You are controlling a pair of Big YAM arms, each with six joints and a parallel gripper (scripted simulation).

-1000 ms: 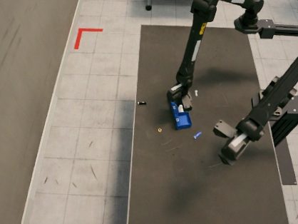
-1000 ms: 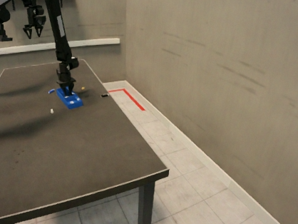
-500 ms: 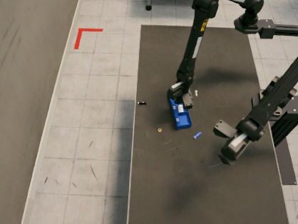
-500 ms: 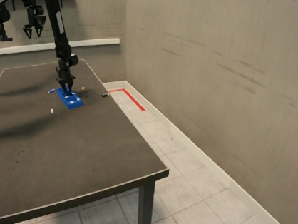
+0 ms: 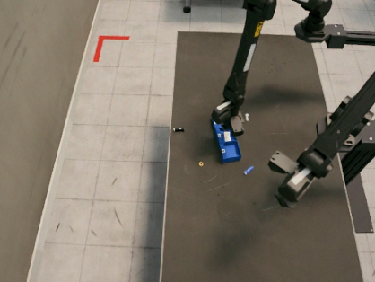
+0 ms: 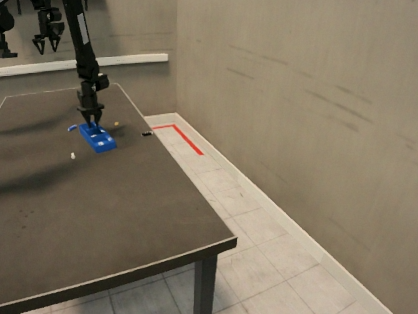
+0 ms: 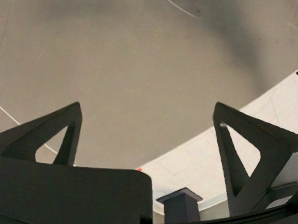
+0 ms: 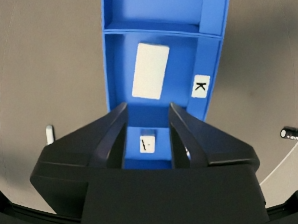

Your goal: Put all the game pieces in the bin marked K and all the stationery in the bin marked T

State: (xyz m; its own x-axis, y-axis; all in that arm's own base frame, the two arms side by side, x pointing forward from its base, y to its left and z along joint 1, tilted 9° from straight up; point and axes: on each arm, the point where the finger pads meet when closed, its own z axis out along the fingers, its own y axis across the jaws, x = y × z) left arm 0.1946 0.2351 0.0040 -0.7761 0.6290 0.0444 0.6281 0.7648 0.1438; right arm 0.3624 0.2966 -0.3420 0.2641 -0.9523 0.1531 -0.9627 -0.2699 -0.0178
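Right now my right hand is 50 mm above the blue bin, 10 mm to the right of it and 10 mm short of it. The rest, counted from my right hand: white block 60 mm below, 10 mm to the left; then yellow ring 150 mm to the left, 120 mm ahead, 60 mm below; then black item 230 mm ahead, 60 mm below, 30 mm to the right.
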